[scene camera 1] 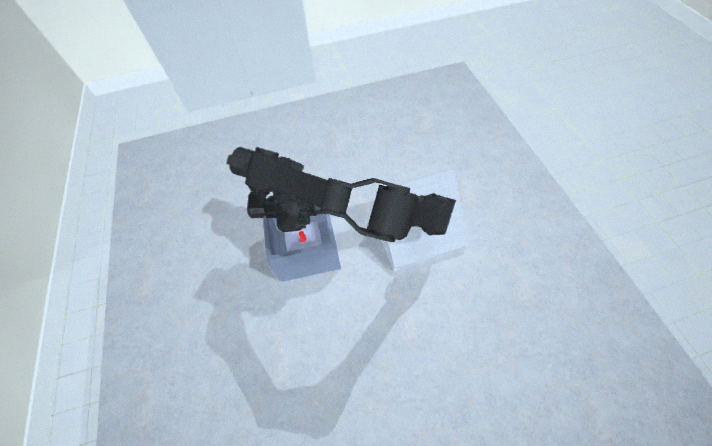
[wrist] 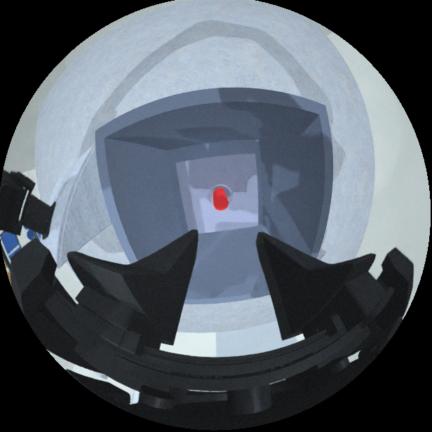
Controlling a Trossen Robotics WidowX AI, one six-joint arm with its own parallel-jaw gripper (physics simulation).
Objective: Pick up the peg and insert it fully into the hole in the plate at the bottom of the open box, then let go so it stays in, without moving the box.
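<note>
The red peg (scene camera 1: 302,236) (wrist: 220,199) stands nearly upright in the hole at the middle of the pale plate (scene camera 1: 313,239) (wrist: 242,212). How deep it sits cannot be told. The plate lies at the bottom of the open blue-grey box (scene camera 1: 310,264) (wrist: 145,200). My gripper (wrist: 227,236) is open and empty, above the box, with its two black fingers apart. In the wrist view the peg shows beyond the fingertips, clear of both. In the scene view the arm's wrist hides the fingers and the far part of the box.
A pale, light block (scene camera 1: 428,254) (wrist: 82,210) stands to the right of the box in the scene view, under the arm's base. The box walls rise around the plate on all sides. The box stands on a large grey mat (scene camera 1: 472,341).
</note>
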